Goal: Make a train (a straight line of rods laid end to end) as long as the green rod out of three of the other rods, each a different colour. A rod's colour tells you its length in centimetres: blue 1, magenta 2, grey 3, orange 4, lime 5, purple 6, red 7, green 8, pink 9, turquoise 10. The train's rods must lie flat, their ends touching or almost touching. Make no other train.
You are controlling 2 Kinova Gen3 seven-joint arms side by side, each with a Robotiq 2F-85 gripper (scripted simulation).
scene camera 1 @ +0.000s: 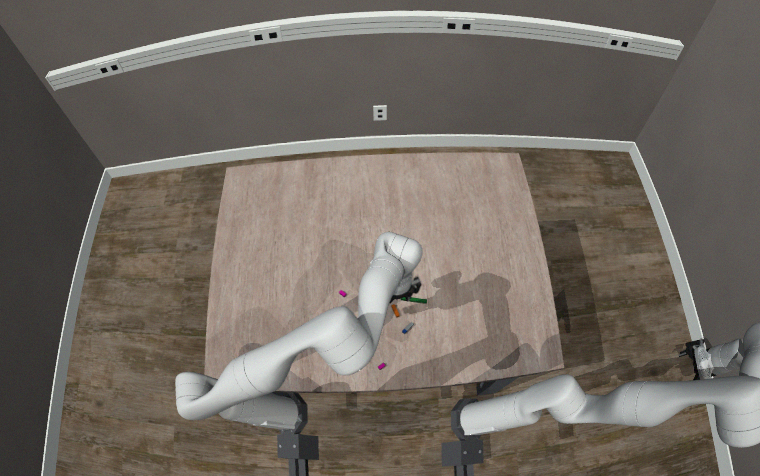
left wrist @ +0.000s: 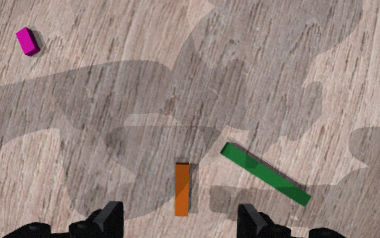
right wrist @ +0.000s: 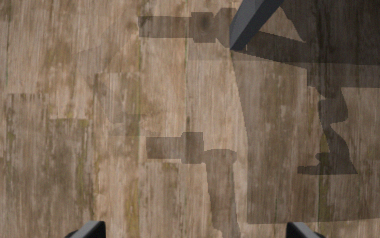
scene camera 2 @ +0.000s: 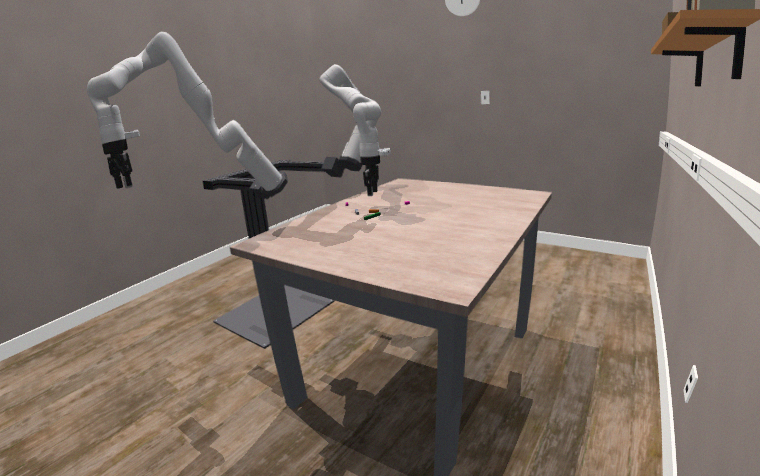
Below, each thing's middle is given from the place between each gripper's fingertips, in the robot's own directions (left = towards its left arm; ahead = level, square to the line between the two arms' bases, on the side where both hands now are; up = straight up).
Now: left hand 8 cm above the orange rod [left wrist: 182, 169]. Also, from my left hand: green rod [left wrist: 229, 151]: 8 cm below, 6 cm to the right, 4 cm ahead.
I see the green rod 78 cm to the left of my right hand [scene camera 2: 124, 187], 34 cm ahead of it and 28 cm below it. Round my right hand: orange rod (83 cm to the left, 31 cm ahead, 28 cm below).
